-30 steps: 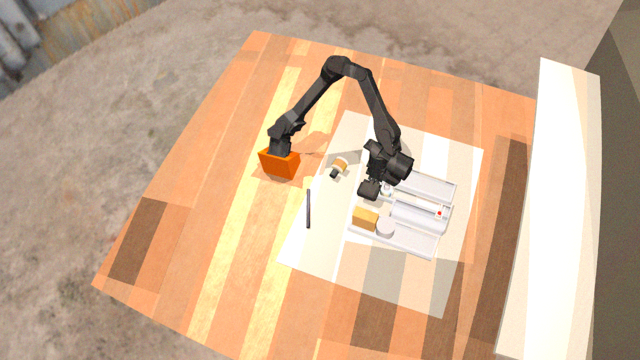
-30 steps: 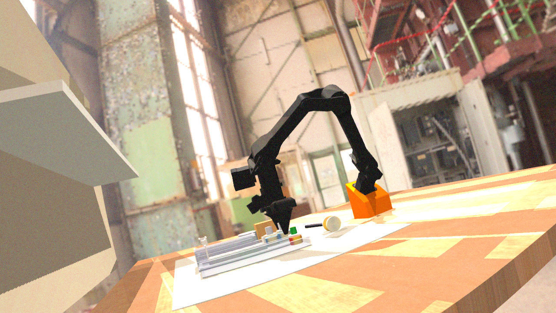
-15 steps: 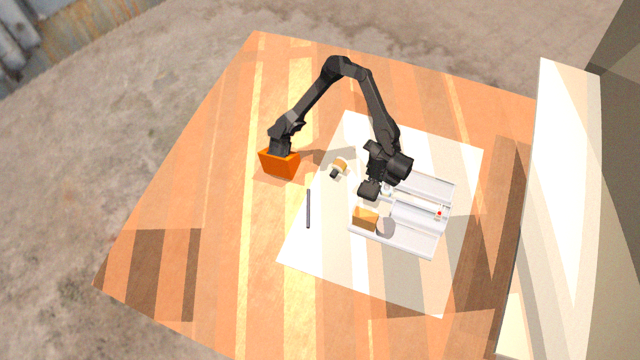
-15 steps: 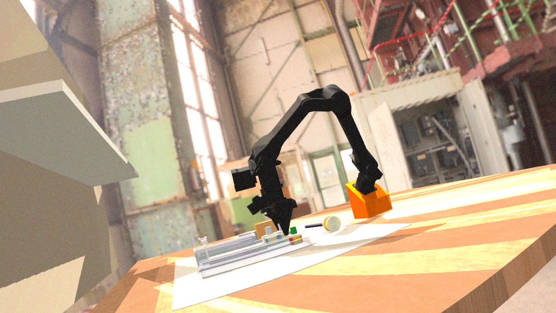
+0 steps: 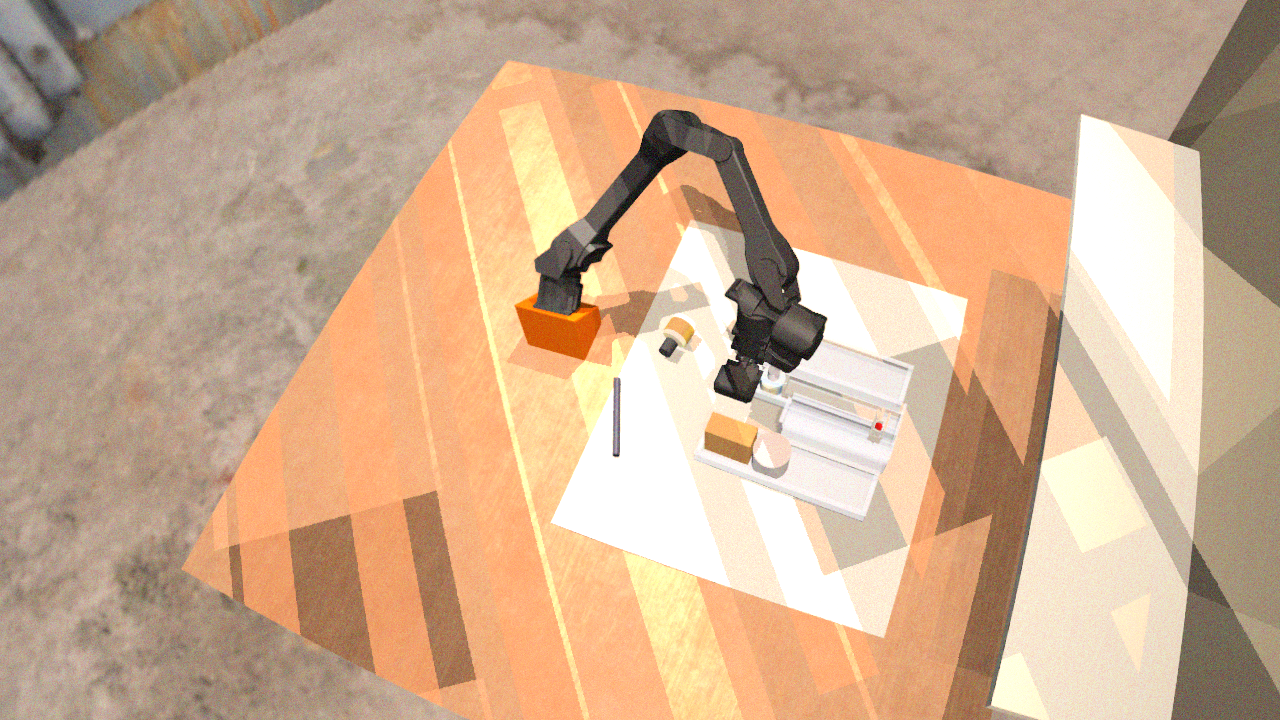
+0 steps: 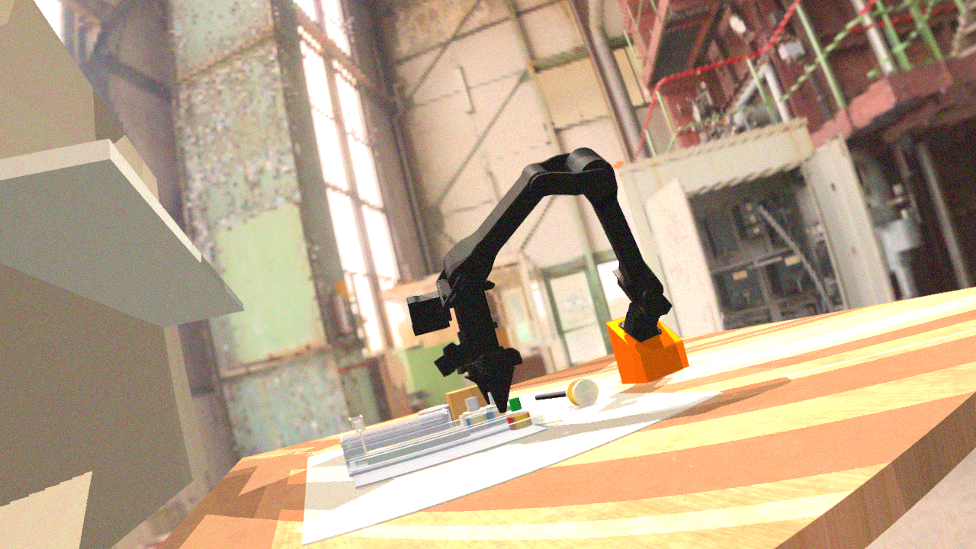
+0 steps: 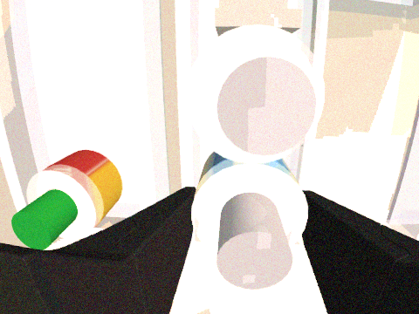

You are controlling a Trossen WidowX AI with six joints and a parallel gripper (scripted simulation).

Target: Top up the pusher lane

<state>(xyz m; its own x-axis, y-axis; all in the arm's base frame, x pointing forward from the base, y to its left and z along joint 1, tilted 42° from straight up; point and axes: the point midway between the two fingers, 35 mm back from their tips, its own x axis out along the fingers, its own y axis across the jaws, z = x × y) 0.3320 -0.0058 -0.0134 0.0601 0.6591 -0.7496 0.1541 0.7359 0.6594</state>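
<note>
My gripper tip is now 60 mm short of the white mat, 30 mm to the left of it and 30 mm above it. The rest, counted from my gripper tip: pusher plate: 140 mm ahead, 50 mm to the right, 20 mm above; then tan box: 130 mm to the right, 10 mm above; then grey lane tray: 140 mm ahead, 50 mm to the right, 10 mm below.
</note>
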